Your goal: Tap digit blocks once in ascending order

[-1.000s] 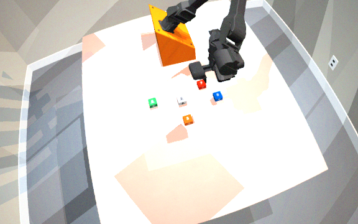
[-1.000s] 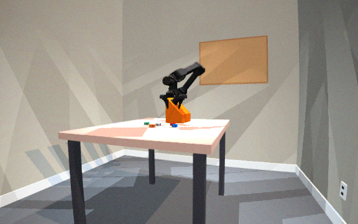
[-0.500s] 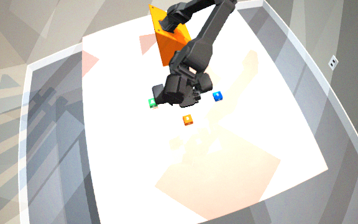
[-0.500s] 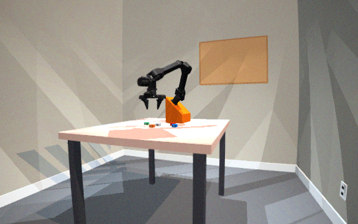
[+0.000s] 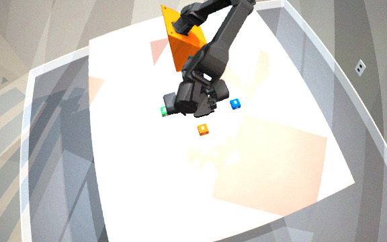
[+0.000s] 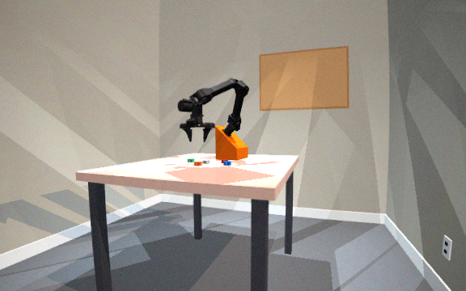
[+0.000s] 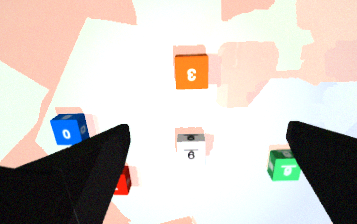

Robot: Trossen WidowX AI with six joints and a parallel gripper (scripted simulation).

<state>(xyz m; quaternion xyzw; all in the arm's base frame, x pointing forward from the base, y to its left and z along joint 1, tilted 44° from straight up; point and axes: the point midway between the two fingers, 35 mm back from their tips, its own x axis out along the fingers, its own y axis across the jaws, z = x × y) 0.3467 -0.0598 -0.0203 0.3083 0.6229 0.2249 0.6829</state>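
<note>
The blue block lies 15 cm to the left of my gripper tip, 11 cm below it and 4 cm behind it. The rest, counted from my gripper tip: white block: 11 cm below, 8 cm behind, 1 cm to the left; then yellow-orange block: 11 cm below, 1 cm to the left, 1 cm ahead; then green block: 12 cm behind, 11 cm below, 10 cm to the right.
</note>
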